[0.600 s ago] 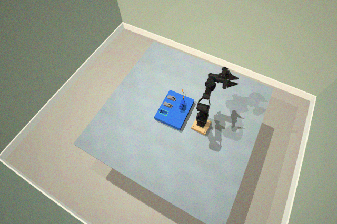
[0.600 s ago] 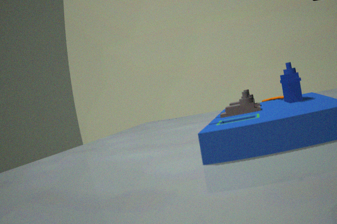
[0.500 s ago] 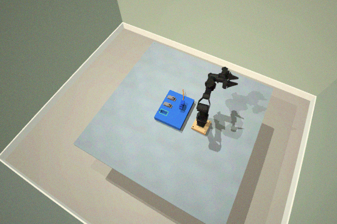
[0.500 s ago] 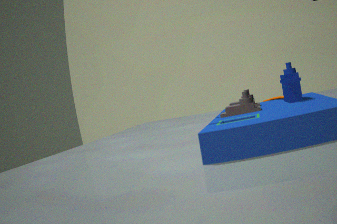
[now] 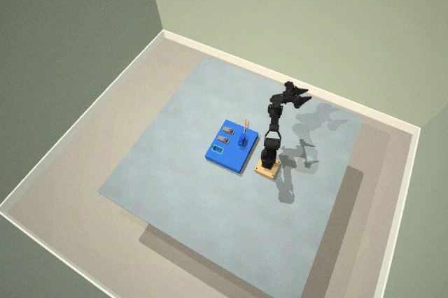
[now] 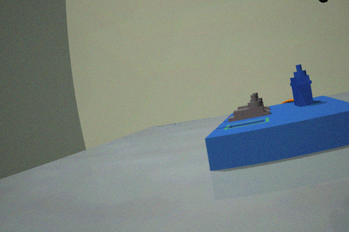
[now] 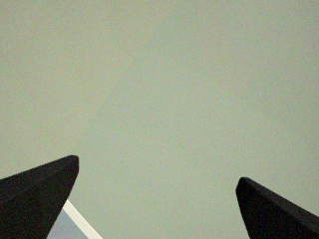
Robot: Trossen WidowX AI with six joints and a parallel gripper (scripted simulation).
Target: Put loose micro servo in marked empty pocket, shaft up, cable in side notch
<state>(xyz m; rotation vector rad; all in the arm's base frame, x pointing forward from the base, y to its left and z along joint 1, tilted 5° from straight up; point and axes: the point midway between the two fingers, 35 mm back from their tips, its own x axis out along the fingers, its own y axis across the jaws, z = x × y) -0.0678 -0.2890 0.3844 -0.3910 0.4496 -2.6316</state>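
Right now the blue deck is 290 mm ahead of my gripper tip, 310 mm to the left of it and 380 mm below it.
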